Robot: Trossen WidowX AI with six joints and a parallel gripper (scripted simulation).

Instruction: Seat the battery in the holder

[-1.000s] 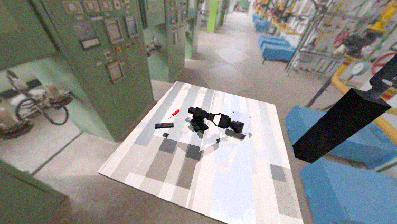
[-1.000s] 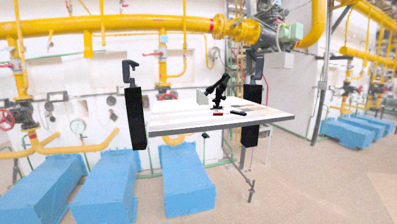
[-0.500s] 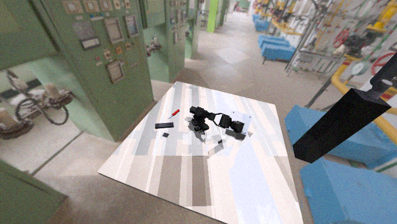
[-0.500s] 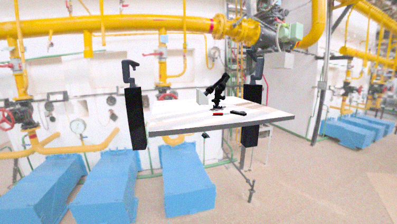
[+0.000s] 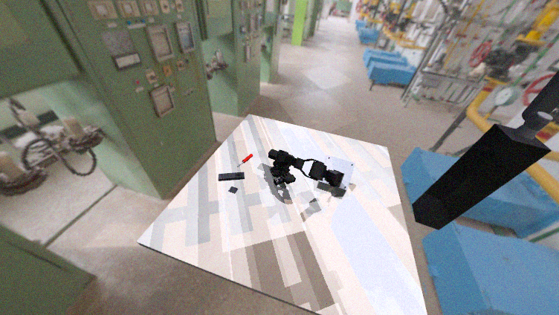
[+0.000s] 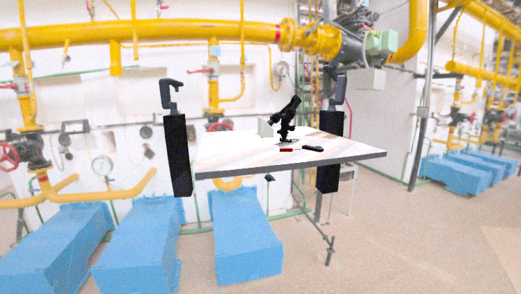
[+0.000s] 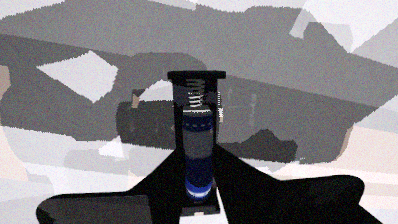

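The battery lies 10 mm above my gripper tip. Round my gripper tip: black square 240 mm ahead, 200 mm to the left, 10 mm below; red-handled screwdriver 300 mm ahead, 40 mm to the right.
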